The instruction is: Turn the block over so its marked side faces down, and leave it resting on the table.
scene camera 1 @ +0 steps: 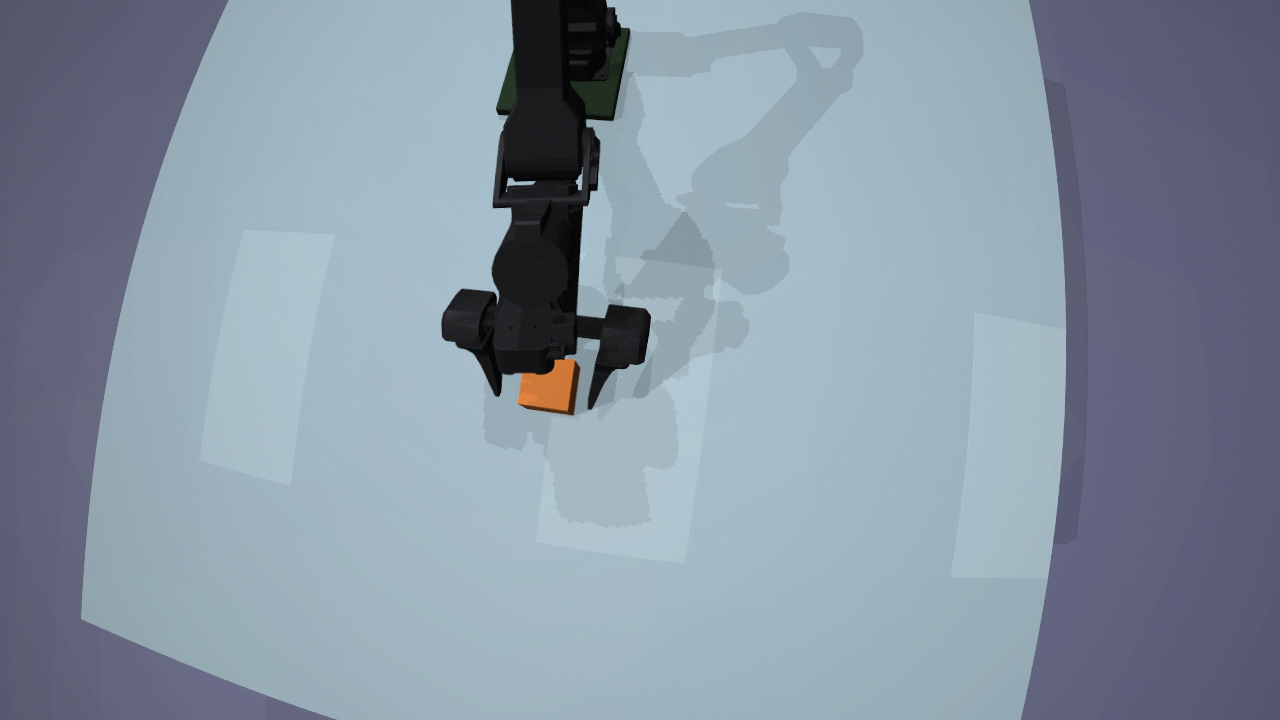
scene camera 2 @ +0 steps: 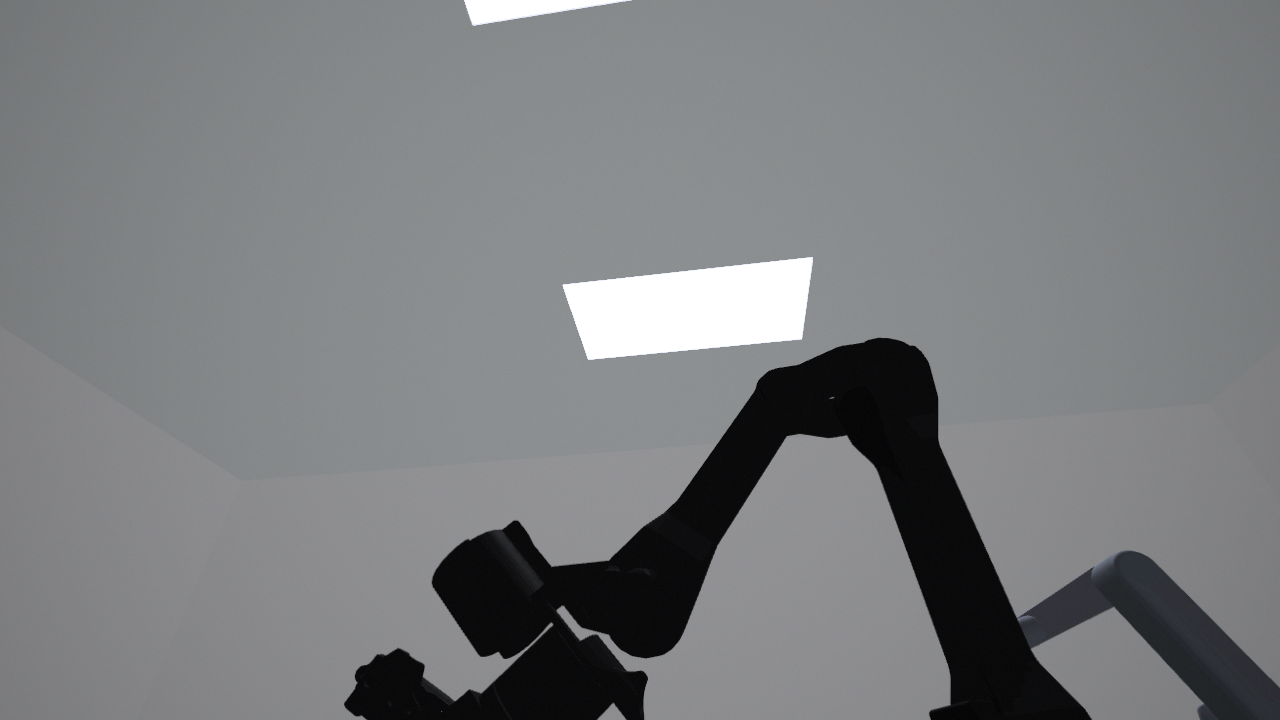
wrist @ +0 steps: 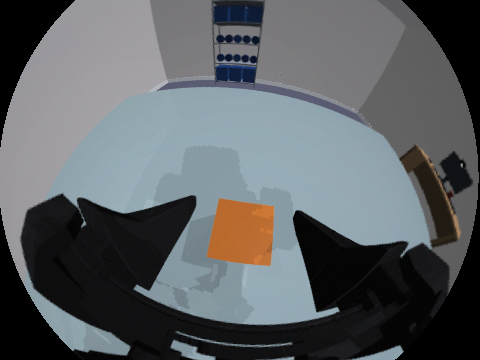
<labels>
An orange block shows in scene camera 1 and in the wrist view; in scene camera 2 it is out of frame. The same spot on the orange block: [wrist: 242,232] is [scene camera 1: 546,381].
</labels>
